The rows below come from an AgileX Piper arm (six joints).
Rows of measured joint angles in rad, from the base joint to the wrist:
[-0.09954, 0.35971, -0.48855, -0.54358, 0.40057, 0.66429]
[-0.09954, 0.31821, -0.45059, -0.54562, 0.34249, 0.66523]
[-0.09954, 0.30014, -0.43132, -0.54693, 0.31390, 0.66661]
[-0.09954, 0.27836, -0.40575, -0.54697, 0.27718, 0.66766]
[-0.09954, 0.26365, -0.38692, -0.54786, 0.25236, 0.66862]
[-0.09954, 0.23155, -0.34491, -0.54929, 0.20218, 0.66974]
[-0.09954, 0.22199, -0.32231, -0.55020, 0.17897, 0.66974]
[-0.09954, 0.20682, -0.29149, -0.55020, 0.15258, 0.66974]
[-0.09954, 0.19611, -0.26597, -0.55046, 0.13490, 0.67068]
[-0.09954, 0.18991, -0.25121, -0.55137, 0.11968, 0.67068]
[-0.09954, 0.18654, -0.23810, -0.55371, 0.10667, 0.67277]
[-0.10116, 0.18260, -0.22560, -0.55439, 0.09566, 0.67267]
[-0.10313, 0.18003, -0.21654, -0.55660, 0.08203, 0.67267]
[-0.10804, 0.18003, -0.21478, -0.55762, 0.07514, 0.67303]
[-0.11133, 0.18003, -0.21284, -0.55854, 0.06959, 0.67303]
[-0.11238, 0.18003, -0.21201, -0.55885, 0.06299, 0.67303]
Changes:
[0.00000, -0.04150, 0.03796, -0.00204, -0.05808, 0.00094]
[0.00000, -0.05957, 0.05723, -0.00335, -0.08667, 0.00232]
[0.00000, -0.08135, 0.08280, -0.00339, -0.12339, 0.00337]
[0.00000, -0.09606, 0.10163, -0.00428, -0.14821, 0.00433]
[0.00000, -0.12816, 0.14364, -0.00571, -0.19839, 0.00545]
[0.00000, -0.13772, 0.16624, -0.00662, -0.22160, 0.00545]
[0.00000, -0.15289, 0.19706, -0.00662, -0.24799, 0.00545]
[0.00000, -0.16360, 0.22258, -0.00688, -0.26567, 0.00639]
[0.00000, -0.16980, 0.23734, -0.00779, -0.28089, 0.00639]
[0.00000, -0.17317, 0.25045, -0.01013, -0.29390, 0.00848]
[-0.00162, -0.17711, 0.26295, -0.01081, -0.30491, 0.00838]
[-0.00359, -0.17968, 0.27201, -0.01302, -0.31854, 0.00838]
[-0.00850, -0.17968, 0.27377, -0.01404, -0.32543, 0.00874]
[-0.01179, -0.17968, 0.27571, -0.01496, -0.33098, 0.00874]
[-0.01284, -0.17968, 0.27654, -0.01527, -0.33758, 0.00874]

